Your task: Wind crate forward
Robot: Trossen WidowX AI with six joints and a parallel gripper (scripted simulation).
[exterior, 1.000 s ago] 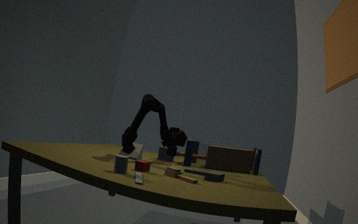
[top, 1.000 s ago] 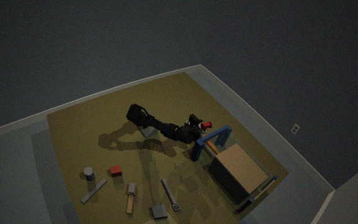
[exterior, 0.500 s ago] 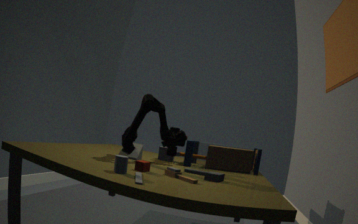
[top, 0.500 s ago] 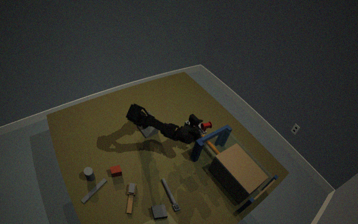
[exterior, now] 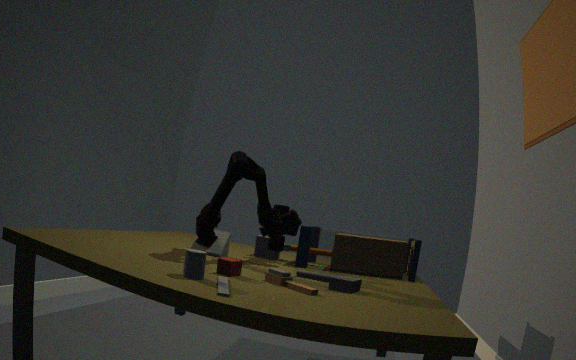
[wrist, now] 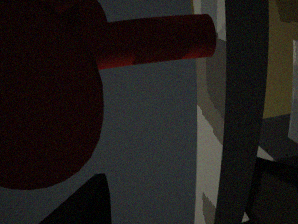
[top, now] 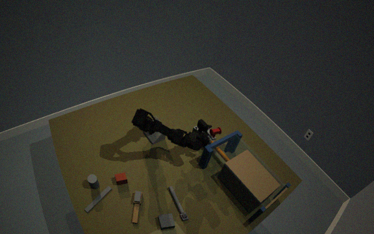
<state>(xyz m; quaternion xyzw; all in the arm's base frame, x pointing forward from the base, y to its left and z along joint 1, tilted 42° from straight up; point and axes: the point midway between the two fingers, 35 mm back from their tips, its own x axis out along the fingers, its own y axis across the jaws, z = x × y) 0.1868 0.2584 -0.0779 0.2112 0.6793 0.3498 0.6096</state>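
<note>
Now: the red grip 5 cm ahead of my gripper tip, 2 cm above it and 1 cm to the right of it. The rest, counted from my gripper tip: grey crank handle 2 cm ahead, 1 cm to the right, 1 cm below; then grey block 46 cm to the right, 38 cm ahead, 12 cm below; then grey winch 10 cm below, 6 cm behind, 2 cm to the right.
</note>
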